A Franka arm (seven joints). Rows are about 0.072 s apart.
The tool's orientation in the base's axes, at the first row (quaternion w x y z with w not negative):
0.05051, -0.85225, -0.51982, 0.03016
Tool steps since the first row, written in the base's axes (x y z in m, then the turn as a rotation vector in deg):
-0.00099, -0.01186, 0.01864, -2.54, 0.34, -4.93
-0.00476, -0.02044, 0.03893, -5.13, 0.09, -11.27
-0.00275, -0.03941, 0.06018, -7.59, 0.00, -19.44
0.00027, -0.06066, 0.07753, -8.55, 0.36, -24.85
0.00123, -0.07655, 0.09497, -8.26, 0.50, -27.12
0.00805, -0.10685, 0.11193, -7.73, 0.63, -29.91
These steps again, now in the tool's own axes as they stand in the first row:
-0.01098, 0.00233, -0.01906, -0.87, -1.82, 5.18
-0.02031, 0.00051, -0.03928, -2.28, -3.25, 11.73
-0.03623, 0.00841, -0.06163, -3.50, -4.42, 20.09
-0.05372, 0.01870, -0.08034, -3.62, -4.79, 25.59
-0.06739, 0.02472, -0.09863, -3.37, -4.34, 27.82
-0.09119, 0.04252, -0.11784, -3.01, -3.60, 30.54

